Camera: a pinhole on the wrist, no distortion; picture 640 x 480 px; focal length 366.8 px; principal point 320.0 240.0 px. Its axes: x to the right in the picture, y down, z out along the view. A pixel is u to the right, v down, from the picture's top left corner.
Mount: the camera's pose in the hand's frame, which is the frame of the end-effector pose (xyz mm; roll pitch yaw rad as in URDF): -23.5 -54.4 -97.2 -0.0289 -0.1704 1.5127
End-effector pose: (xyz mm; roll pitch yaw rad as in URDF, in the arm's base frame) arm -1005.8 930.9 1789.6 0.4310 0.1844 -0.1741
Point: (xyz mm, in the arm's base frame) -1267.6 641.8 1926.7
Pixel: 158.4 426.5
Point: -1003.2 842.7 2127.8
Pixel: 486.4 254.0
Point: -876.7 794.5 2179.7
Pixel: 483.3 159.2
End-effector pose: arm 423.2 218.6 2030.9 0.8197 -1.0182 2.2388
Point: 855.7 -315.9 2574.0
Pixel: outside the picture
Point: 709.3 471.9 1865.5
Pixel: 76.9 322.7
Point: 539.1 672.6 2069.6
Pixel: outside the picture
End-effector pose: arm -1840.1 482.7 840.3 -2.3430 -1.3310 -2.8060
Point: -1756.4 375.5 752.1
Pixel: 270.7 368.6
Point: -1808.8 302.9 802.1
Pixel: 318.7 235.1
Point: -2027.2 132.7 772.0
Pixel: 448.0 212.7
